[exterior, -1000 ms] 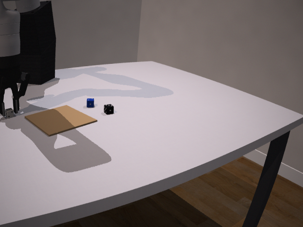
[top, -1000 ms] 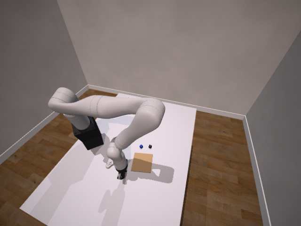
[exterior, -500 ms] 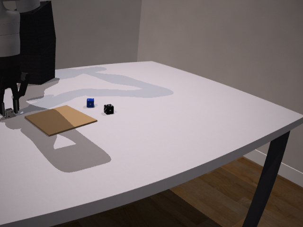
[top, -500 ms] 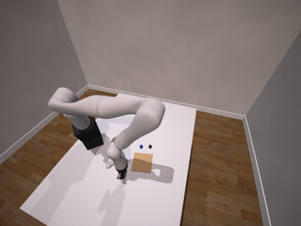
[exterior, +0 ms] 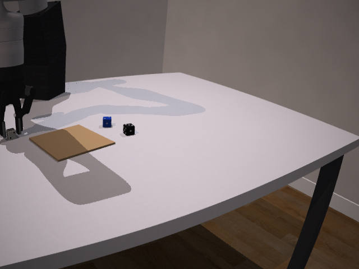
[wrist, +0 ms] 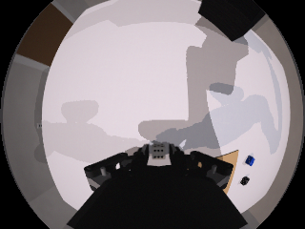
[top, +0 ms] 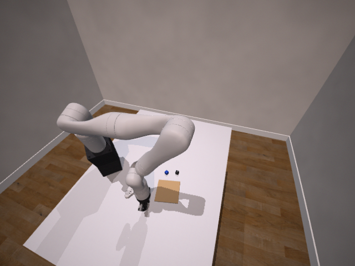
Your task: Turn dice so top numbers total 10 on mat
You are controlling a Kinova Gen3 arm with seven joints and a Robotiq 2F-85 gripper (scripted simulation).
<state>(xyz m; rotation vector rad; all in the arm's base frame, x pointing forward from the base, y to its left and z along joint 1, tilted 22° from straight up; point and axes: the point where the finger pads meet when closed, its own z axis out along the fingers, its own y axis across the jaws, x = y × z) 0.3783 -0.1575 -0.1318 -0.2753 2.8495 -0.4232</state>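
Right now my hand is 1 cm above the white die. The rest, counted from my hand: blue die: 24 cm to the left, 3 cm ahead, 1 cm below; tan mat: 12 cm to the left, 8 cm ahead, 2 cm below; black die: 26 cm to the left, 9 cm ahead, 1 cm below.
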